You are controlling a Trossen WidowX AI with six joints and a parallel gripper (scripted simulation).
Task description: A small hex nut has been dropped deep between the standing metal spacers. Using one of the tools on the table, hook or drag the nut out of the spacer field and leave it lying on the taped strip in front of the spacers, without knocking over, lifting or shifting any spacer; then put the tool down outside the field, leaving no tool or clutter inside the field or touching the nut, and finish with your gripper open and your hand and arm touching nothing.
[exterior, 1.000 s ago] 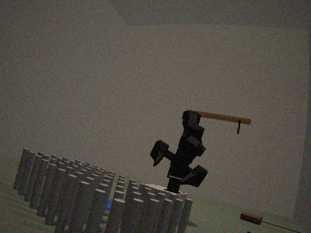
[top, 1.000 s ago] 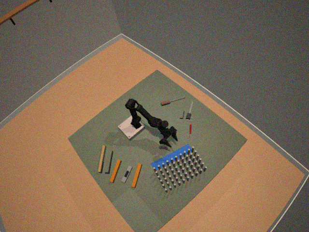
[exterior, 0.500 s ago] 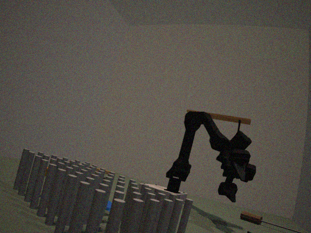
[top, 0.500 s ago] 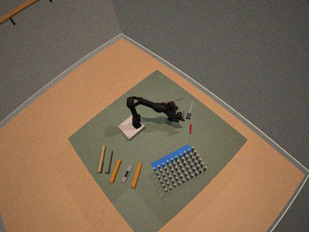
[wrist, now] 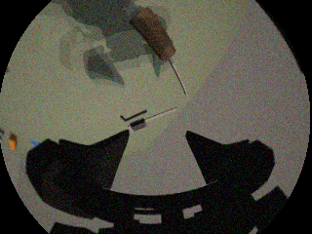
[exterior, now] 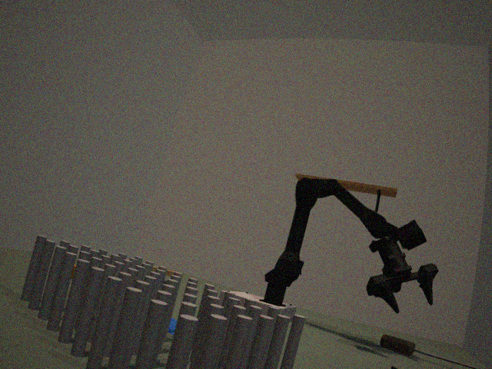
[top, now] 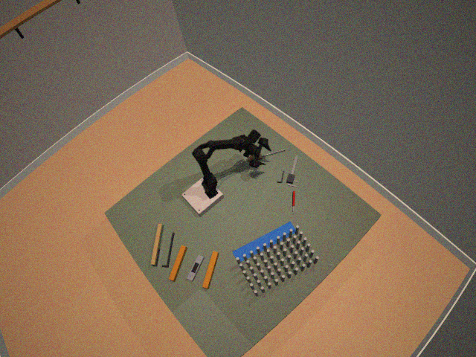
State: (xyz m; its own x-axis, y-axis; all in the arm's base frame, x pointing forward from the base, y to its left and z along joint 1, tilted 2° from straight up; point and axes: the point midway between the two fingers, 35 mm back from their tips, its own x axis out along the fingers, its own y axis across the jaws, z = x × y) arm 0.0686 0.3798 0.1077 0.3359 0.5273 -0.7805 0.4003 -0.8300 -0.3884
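The hook tool is 120 mm below my gripper tip, 80 mm to the left of it and 80 mm behind it. Round my gripper tip: blue taped strip: 370 mm ahead, 330 mm to the right, 130 mm below; red-handled screwdriver: 300 mm ahead, 130 mm below, 50 mm to the right; grey block: 740 mm to the right, 260 mm ahead, 120 mm below.
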